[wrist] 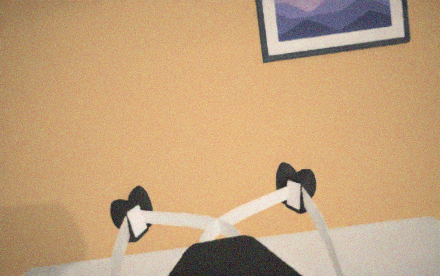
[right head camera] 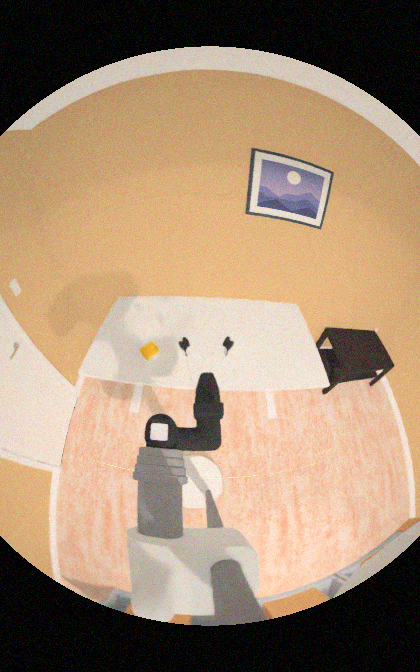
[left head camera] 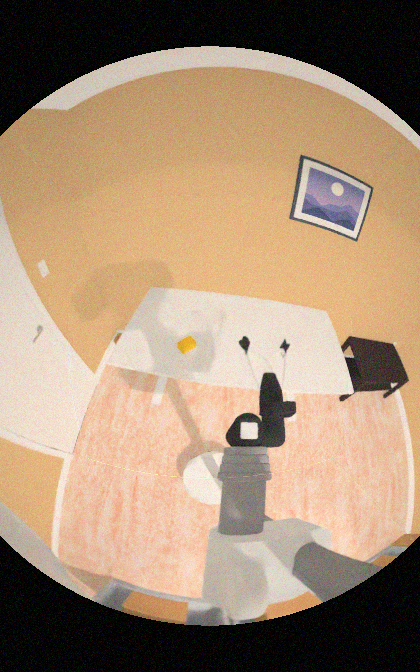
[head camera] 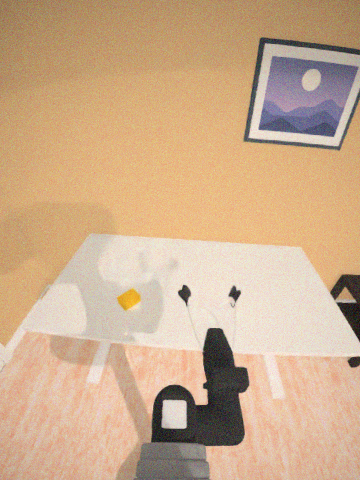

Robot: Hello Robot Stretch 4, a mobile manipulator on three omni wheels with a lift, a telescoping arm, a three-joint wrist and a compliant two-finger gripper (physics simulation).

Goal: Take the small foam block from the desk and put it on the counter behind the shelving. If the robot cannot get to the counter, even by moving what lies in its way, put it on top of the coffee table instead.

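Frame: origin at the robot's base, x ahead, y left, z up, level; centimetres.
Seen in the pictures: gripper, between the fingertips: (wrist: 214,190) (head camera: 208,286).
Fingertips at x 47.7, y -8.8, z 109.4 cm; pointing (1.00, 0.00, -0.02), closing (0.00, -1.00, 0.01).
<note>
A point is followed by its place in that frame.
The small foam block (head camera: 129,299) {x 69.9, y 22.2, z 73.8 cm} (left head camera: 187,344) (right head camera: 149,350), yellow-orange, lies on the left part of the white desk (head camera: 280,320) {x 62.7, y -49.3, z 69.2 cm} (left head camera: 320,350) (right head camera: 280,350). My gripper (head camera: 210,294) {x 47.7, y -8.8, z 109.4 cm} (left head camera: 264,345) (right head camera: 206,344) (wrist: 214,190) {x 47.7, y -8.8, z 109.4 cm} is open, its fingers wide apart with nothing between them. It hangs above the desk, to the right of the block in the head views. The block does not show in the wrist view, where the far edge of the desk (wrist: 390,245) {x 105.3, y -61.1, z 69.3 cm} crosses the bottom. The counter and the coffee table named in the task cannot be made out in these views.
A dark side table (left head camera: 377,362) (right head camera: 356,352) stands right of the desk. A white door (left head camera: 35,390) (right head camera: 25,410) is at the left. A framed picture (head camera: 255,90) {x 126.2, y -35.0, z 158.6 cm} (wrist: 335,49) {x 125.3, y -60.5, z 135.5 cm} hangs on the wall behind. Parts of grey shelving (left head camera: 112,593) show at the bottom of the left head view.
</note>
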